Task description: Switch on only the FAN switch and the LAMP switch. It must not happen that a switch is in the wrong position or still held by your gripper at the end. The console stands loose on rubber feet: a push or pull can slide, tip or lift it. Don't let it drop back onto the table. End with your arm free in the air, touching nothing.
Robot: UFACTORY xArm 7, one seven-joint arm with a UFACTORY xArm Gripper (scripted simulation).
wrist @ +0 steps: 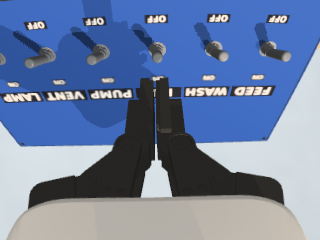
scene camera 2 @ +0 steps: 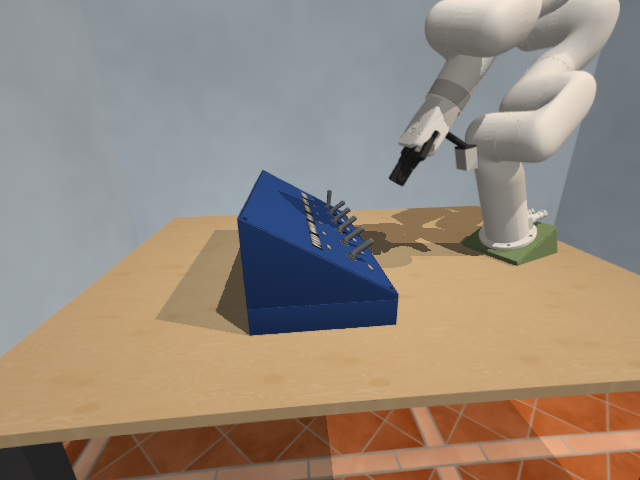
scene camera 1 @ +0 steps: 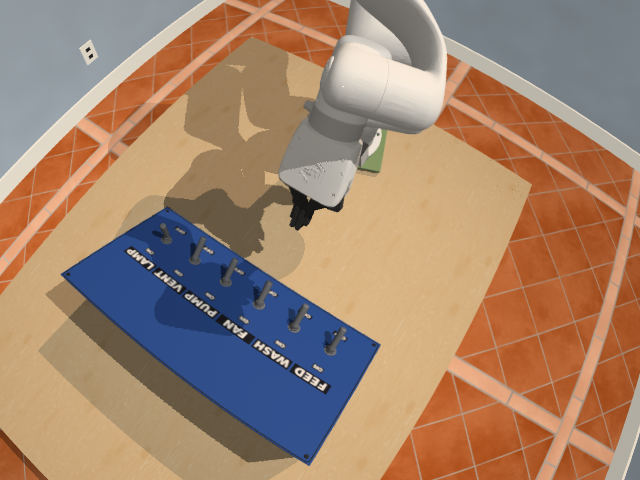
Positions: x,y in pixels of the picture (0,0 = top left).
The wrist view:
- my gripper: 155,95
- blue sloped console: 238,97
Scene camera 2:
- my gripper: 395,182
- blue sloped console: 302,272
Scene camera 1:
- my gripper: 297,224
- blue sloped console: 283,377
